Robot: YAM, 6 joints.
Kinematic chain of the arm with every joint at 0, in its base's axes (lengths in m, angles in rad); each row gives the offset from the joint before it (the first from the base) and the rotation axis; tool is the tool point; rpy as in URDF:
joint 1: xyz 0 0 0.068 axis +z
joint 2: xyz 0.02 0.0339 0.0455 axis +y
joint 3: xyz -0.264 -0.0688 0 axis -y
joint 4: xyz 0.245 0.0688 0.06 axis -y
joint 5: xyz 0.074 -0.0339 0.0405 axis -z
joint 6: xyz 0.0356 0 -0.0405 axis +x
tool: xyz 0 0 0 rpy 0 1.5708 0
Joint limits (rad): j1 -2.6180..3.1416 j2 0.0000..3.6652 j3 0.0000..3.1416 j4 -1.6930..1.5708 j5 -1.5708..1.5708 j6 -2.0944..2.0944
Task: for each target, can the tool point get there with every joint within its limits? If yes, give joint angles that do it. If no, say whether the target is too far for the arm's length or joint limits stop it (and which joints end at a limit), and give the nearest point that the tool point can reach.
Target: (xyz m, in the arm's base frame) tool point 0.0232 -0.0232 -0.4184
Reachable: no: joint limits stop it (at a limit: joint 2) | nearest point 0.0543 -0.0543 -0.3369 | short by 0.093 m
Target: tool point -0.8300 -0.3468 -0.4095
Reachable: no: too far | nearest point -0.4868 -0.2704 -0.2057 | short by 0.406 m
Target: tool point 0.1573 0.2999 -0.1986
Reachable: yes | joints 1.0322 3.1109 1.7301 -0.7009 -0.5575 0.9224
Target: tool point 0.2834 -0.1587 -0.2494
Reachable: yes | joints -0.5782 3.2212 1.3802 0.7651 -0.6654 -1.5256
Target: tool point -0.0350 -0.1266 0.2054
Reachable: yes | joints -1.9388 1.0344 0.6832 -1.2672 -0.3713 1.5926
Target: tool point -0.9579 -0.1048 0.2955
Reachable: no: too far | nearest point -0.6330 -0.0098 0.2325 | short by 0.344 m
